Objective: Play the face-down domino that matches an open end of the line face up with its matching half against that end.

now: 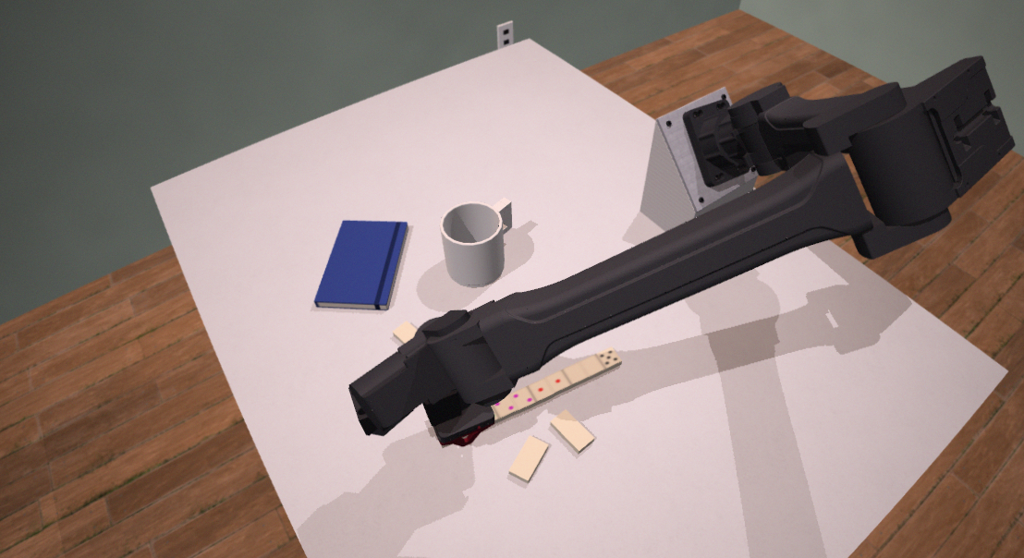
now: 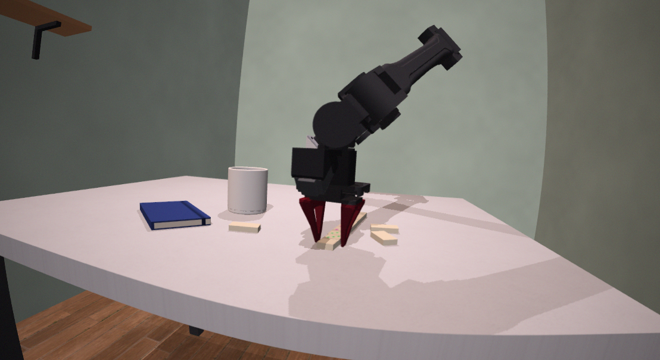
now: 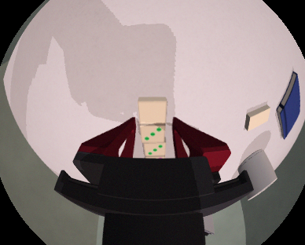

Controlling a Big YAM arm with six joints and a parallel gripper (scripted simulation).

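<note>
Right now my hand is right at the domino. Also, from my hand: white mug 230 mm to the right, 160 mm behind, 30 mm above; then blue notebook 330 mm to the right.
</note>
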